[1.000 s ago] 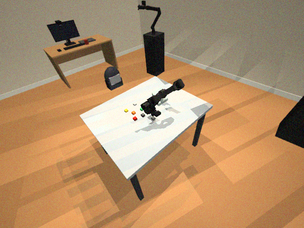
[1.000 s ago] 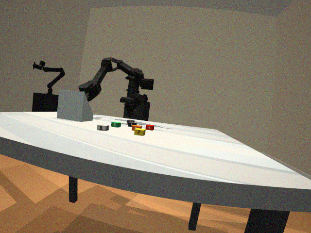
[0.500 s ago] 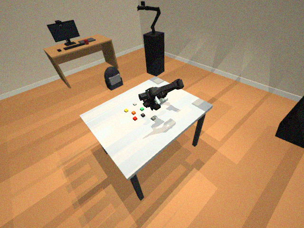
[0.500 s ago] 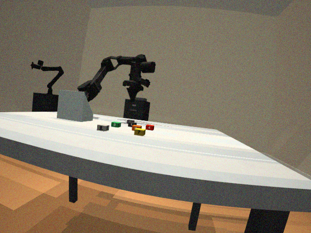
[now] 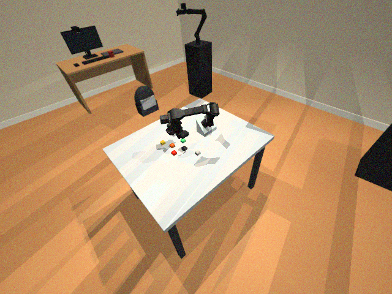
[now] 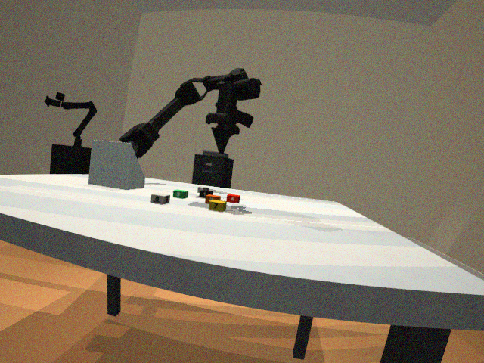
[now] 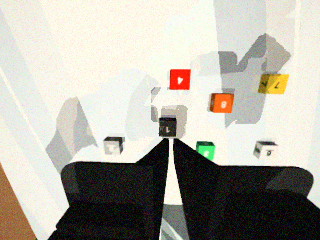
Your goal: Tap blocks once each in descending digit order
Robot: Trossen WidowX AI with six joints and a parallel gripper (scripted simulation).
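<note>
Right now my gripper tip is 100 mm to the left of the orange block and 120 mm above it. Also, from my gripper tip: red block 50 mm ahead, 30 mm to the right, 120 mm below; green block 90 mm behind, 70 mm to the right, 120 mm below; black block 30 mm behind, 120 mm below.
</note>
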